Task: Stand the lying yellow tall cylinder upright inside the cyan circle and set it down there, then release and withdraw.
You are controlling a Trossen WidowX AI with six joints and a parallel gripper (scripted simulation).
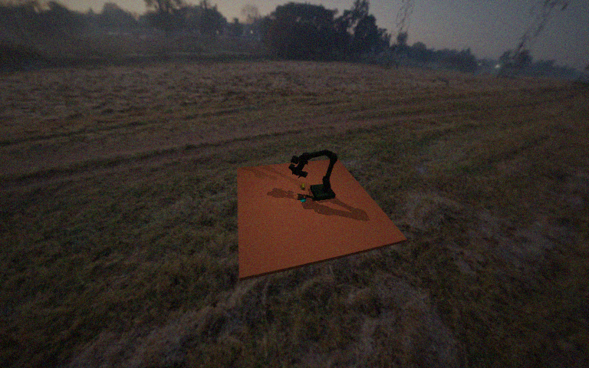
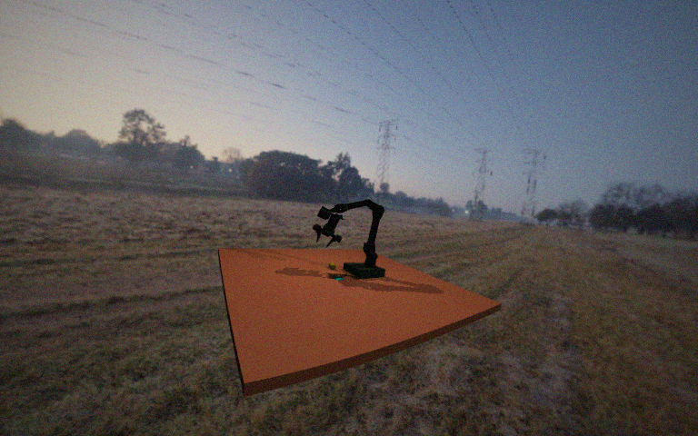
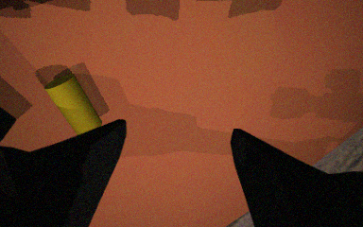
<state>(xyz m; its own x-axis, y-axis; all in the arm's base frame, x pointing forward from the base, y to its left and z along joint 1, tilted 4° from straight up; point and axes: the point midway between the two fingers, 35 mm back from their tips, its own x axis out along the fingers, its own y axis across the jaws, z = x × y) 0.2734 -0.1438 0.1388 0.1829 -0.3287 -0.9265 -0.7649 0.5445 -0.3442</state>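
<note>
My gripper tip is 9 cm past the yellow tall cylinder, 1 cm to the right of it and 14 cm above it. Round my gripper tip: cyan circle (3 cm behind, 19 cm to the left, 15 cm below).
</note>
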